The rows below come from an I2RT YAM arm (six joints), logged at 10 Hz.
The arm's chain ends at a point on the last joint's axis. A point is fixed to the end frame.
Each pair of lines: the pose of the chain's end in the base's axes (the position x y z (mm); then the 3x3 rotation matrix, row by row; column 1 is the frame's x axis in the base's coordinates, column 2 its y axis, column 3 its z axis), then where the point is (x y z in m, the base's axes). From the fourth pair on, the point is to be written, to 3 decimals.
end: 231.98 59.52 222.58; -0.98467 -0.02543 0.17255; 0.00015 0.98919 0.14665; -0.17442 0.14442 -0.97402
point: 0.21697 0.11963 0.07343
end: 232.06 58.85 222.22; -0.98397 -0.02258 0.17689; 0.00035 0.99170 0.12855; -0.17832 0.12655 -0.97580
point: 0.21785 0.11632 0.07196
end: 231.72 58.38 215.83; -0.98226 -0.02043 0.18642; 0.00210 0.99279 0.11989; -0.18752 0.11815 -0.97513
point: 0.21910 0.11465 0.06497
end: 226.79 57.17 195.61; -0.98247 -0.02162 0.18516; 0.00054 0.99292 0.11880; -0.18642 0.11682 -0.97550
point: 0.214 0.113 0.045
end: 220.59 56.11 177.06; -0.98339 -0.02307 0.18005; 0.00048 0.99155 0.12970; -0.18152 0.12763 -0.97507
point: 0.207 0.114 0.027
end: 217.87 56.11 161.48; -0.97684 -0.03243 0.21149; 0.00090 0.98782 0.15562; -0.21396 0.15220 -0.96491
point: 0.209 0.118 0.012
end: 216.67 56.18 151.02; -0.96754 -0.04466 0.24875; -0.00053 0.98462 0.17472; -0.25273 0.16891 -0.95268
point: 0.213 0.120 0.003
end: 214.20 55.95 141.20; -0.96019 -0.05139 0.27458; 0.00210 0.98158 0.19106; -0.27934 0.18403 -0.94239
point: 0.215 0.123 -0.006
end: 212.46 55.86 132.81; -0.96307 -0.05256 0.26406; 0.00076 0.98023 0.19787; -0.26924 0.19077 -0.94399
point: 0.211 0.123 -0.014
